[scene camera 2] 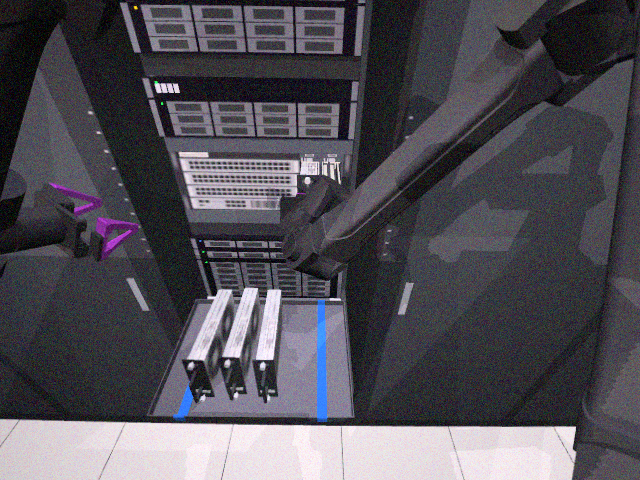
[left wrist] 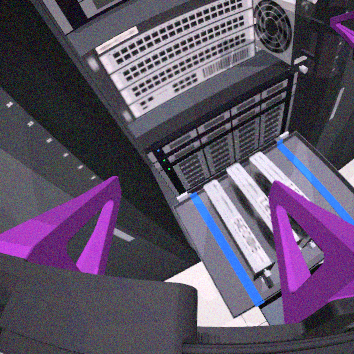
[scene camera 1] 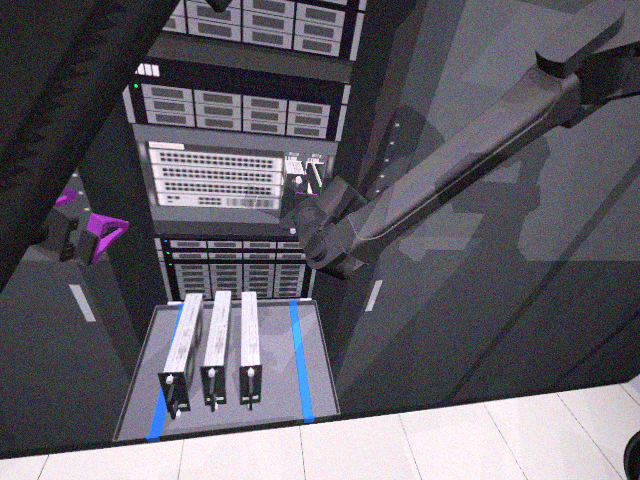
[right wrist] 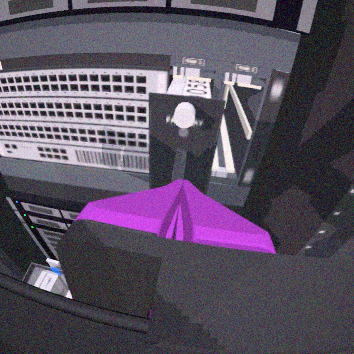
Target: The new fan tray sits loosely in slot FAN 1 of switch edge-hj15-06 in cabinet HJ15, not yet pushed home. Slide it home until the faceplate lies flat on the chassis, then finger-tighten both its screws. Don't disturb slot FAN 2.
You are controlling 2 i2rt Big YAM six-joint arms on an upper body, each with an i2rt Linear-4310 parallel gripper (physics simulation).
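Note:
The fan tray stands in slot FAN 1 of the switch. Its faceplate stands out from the chassis; its fan side shows in the left wrist view. The white upper screw and lower screw show. Slot FAN 2, right of it, is an open bay with pale rails. My right gripper is shut and empty, its tips before the faceplate, over the handle's lower part; contact is unclear. My left gripper is open and empty, left of the rack.
A grey shelf with blue strips juts out below the rack and holds three other fan trays. Servers sit above the switch, and more sit below. Dark cabinet sides flank the rack.

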